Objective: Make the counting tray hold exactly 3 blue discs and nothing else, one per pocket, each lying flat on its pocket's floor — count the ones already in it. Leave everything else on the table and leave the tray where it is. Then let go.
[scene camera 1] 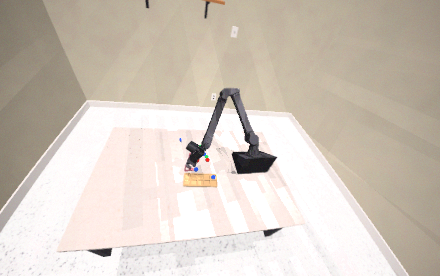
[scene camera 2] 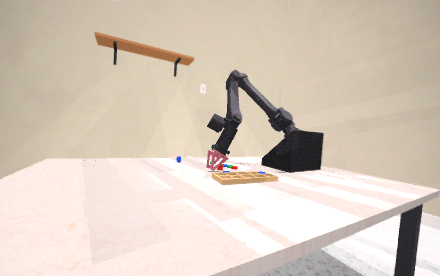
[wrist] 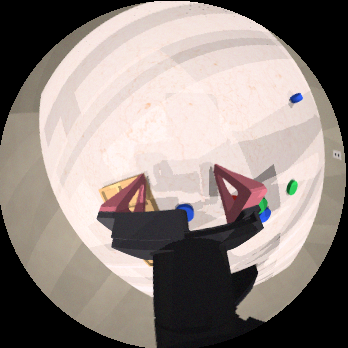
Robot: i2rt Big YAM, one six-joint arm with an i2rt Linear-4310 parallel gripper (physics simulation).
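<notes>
The tan counting tray (scene camera 1: 200,186) (scene camera 2: 245,181) (wrist: 111,194) lies on the table, with a blue disc (scene camera 1: 213,177) (scene camera 2: 261,172) in its back right corner pocket. A second blue disc (scene camera 1: 196,169) (scene camera 2: 226,171) (wrist: 186,212) lies just behind the tray. A third blue disc (scene camera 1: 180,140) (scene camera 2: 178,159) (wrist: 296,98) is far back left, seemingly tilted or on edge. A fourth blue disc (scene camera 1: 204,154) (wrist: 265,214) is among the coloured pieces. My gripper (scene camera 1: 188,169) (scene camera 2: 216,167) (wrist: 178,171) is open and empty, low over the table behind the tray's left part. Its finger hides part of the tray in the wrist view.
A green disc (wrist: 292,187) lies beyond the right finger. Another green disc (scene camera 1: 206,157) (wrist: 263,204), a red disc (scene camera 1: 207,160) (scene camera 2: 234,167) and a red block (scene camera 2: 220,167) lie close behind the gripper. The black arm base (scene camera 1: 254,163) (scene camera 2: 305,150) stands to the right.
</notes>
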